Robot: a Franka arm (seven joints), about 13 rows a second.
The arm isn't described. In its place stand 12 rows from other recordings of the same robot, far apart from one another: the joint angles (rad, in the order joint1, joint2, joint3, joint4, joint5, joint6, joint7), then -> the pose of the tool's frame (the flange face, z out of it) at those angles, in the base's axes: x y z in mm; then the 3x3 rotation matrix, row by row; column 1 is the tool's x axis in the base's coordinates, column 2 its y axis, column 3 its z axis.
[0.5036, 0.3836, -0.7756, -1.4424, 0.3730, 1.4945, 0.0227] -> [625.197 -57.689 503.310], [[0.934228 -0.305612 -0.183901], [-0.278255 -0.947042 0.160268], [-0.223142 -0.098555 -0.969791]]
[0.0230, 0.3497, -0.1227, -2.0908, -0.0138, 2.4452, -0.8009] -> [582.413 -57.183 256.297], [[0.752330 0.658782 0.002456], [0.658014 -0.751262 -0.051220], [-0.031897 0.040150 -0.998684]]
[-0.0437, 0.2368, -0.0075, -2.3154, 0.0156, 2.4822, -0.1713] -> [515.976 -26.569 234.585], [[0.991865 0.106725 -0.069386], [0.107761 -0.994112 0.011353], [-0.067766 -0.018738 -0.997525]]
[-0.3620, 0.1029, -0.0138, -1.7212, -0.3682, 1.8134, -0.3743] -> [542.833 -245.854 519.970], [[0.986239 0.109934 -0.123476], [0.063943 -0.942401 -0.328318], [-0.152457 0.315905 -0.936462]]
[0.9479, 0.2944, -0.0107, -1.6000, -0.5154, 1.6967, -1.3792] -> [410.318 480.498 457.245], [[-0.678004 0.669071 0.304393], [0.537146 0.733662 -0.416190], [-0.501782 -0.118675 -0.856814]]
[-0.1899, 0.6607, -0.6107, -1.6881, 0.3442, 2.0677, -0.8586] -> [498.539 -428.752 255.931], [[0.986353 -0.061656 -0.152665], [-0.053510 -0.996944 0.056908], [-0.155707 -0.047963 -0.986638]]
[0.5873, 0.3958, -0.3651, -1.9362, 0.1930, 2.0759, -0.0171] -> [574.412 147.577 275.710], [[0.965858 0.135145 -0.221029], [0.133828 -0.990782 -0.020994], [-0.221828 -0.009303 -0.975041]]
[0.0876, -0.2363, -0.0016, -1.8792, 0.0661, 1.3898, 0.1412] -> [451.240 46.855 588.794], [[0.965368 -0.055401 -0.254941], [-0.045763 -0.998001 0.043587], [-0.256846 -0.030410 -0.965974]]
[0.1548, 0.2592, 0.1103, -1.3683, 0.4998, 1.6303, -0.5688] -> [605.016 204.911 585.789], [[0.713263 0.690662 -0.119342], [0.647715 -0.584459 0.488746], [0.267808 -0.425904 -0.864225]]
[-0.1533, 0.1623, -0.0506, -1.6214, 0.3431, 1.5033, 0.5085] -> [577.518 -78.830 510.063], [[0.699786 -0.687906 -0.192577], [-0.595412 -0.710626 0.374825], [-0.394695 -0.147635 -0.906874]]
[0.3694, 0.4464, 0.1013, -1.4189, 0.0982, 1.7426, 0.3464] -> [603.896 304.752 434.996], [[0.981835 0.086793 -0.168723], [0.100121 -0.992356 0.072145], [-0.161172 -0.087727 -0.983020]]
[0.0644, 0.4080, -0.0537, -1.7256, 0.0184, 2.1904, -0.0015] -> [663.733 11.128 353.719], [[0.998325 0.006789 0.057456], [0.007112 -0.999960 -0.005417], [0.057416 0.005816 -0.998333]]
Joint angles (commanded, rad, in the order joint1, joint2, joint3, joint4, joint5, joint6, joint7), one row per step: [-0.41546, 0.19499, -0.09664, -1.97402, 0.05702, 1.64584, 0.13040]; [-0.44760, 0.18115, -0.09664, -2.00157, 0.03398, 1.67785, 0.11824]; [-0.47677, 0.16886, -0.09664, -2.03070, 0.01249, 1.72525, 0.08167]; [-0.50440, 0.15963, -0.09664, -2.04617, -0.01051, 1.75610, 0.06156]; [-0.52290, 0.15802, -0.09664, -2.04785, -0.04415, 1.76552, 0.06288]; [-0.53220, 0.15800, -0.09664, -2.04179, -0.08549, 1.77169, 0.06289]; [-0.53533, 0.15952, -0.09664, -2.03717, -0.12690, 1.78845, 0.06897]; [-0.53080, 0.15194, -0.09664, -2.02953, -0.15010, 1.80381, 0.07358]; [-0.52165, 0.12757, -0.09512, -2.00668, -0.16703, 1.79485, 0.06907]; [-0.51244, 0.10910, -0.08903, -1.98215, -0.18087, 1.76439, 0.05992]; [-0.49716, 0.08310, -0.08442, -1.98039, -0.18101, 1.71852, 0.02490]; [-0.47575, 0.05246, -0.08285, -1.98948, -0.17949, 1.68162, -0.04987]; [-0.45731, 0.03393, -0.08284, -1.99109, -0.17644, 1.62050, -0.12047]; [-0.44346, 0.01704, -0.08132, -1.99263, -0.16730, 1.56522, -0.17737]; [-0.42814, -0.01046, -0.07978, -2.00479, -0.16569, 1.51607, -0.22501]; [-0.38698, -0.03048, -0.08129, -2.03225, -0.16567, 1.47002, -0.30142]
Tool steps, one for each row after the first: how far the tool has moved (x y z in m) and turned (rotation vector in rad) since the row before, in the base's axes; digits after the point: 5 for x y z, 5 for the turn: [-0.01289, -0.01510, -0.00267, -0.02004, -0.00958, -0.00958]; [-0.01108, -0.01384, -0.00359, -0.01601, -0.02607, 0.01501]; [-0.00954, -0.01360, -0.00024, -0.02061, -0.01523, 0.00416]; [-0.00659, -0.01079, 0.00060, -0.02763, 0.00820, 0.00057]; [-0.00272, -0.00840, 0.00285, -0.03383, 0.00970, 0.01560]; [0.00013, -0.00625, 0.00201, -0.04019, 0.00440, 0.01740]; [0.00394, -0.00194, 0.00793, -0.03327, -0.01396, 0.01582]; [0.00625, 0.00069, 0.02218, -0.03055, -0.02410, 0.02320]; [0.00516, 0.00428, 0.01894, -0.01399, -0.00389, 0.02633]; [-0.00033, 0.01178, 0.01247, 0.02148, 0.01439, 0.04488]; [-0.00132, 0.01437, 0.01058, 0.03744, 0.00987, 0.08519]; [-0.00370, 0.01245, 0.00636, 0.05076, 0.03451, 0.07165]; [-0.00382, 0.01129, 0.00582, 0.04955, 0.02765, 0.05386]; [-0.00632, 0.01242, 0.00707, 0.03874, 0.02529, 0.05083]; [-0.00323, 0.02267, -0.00271, 0.06163, 0.04131, 0.09878]
